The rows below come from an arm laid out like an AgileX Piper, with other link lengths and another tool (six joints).
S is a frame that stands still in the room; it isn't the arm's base.
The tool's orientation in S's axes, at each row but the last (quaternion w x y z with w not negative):
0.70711, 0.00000, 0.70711, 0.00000
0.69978, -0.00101, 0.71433, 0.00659
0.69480, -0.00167, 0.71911, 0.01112
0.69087, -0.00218, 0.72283, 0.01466
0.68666, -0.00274, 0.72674, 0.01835
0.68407, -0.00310, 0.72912, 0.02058
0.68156, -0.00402, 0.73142, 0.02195
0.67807, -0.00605, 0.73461, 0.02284
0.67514, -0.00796, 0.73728, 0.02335
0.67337, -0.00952, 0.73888, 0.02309
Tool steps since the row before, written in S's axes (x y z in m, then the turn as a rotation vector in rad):
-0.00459, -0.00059, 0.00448, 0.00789, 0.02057, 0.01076
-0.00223, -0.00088, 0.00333, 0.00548, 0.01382, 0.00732
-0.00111, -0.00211, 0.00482, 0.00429, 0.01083, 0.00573
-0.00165, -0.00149, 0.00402, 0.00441, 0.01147, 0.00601
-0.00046, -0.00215, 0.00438, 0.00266, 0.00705, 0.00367
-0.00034, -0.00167, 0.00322, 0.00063, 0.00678, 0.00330
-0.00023, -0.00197, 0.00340, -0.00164, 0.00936, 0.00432
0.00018, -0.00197, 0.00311, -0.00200, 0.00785, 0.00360
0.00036, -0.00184, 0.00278, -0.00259, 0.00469, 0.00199
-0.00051, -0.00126, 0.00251, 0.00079, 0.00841, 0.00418
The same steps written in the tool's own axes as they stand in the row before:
-0.00448, -0.00059, -0.00459, -0.01076, 0.02057, 0.00789
-0.00329, -0.00083, -0.00231, -0.00732, 0.01382, 0.00548
-0.00481, -0.00202, -0.00131, -0.00573, 0.01083, 0.00429
-0.00397, -0.00138, -0.00186, -0.00601, 0.01147, 0.00441
-0.00439, -0.00203, -0.00077, -0.00367, 0.00705, 0.00266
-0.00323, -0.00157, -0.00060, -0.00317, 0.00684, 0.00065
-0.00342, -0.00187, -0.00054, -0.00397, 0.00952, -0.00159
-0.00316, -0.00190, -0.00015, -0.00325, 0.00801, -0.00195
-0.00284, -0.00179, 0.00003, -0.00166, 0.00484, -0.00254
-0.00247, -0.00118, -0.00080, -0.00409, 0.00845, 0.00080

